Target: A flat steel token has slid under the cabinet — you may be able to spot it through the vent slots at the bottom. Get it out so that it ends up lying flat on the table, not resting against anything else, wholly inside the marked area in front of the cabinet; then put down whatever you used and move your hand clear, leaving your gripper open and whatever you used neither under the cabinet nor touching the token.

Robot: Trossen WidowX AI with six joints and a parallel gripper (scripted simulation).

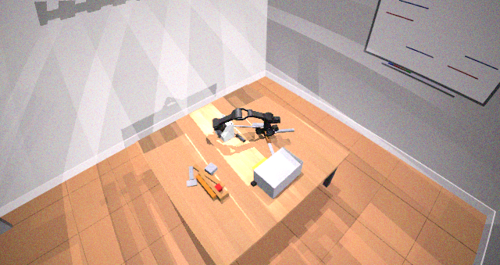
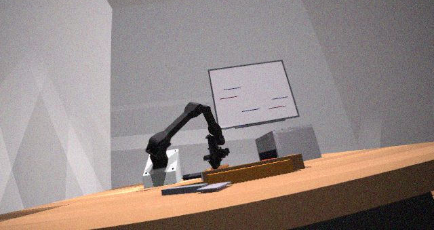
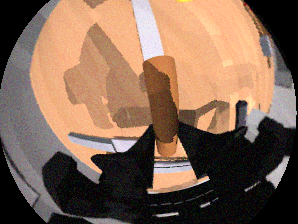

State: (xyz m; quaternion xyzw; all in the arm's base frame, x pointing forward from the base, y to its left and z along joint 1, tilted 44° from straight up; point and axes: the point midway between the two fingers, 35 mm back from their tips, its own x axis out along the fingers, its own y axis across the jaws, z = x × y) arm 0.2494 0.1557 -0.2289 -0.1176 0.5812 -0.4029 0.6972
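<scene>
Right now my gripper tip is 130 mm past the grey bar and 50 mm to the right of it. From my gripper tip the other things lie so: thin wooden stick 590 mm to the right, 30 mm ahead; red block 590 mm to the right, 170 mm ahead, 10 mm above; grey block 550 mm to the right, 10 mm above.
</scene>
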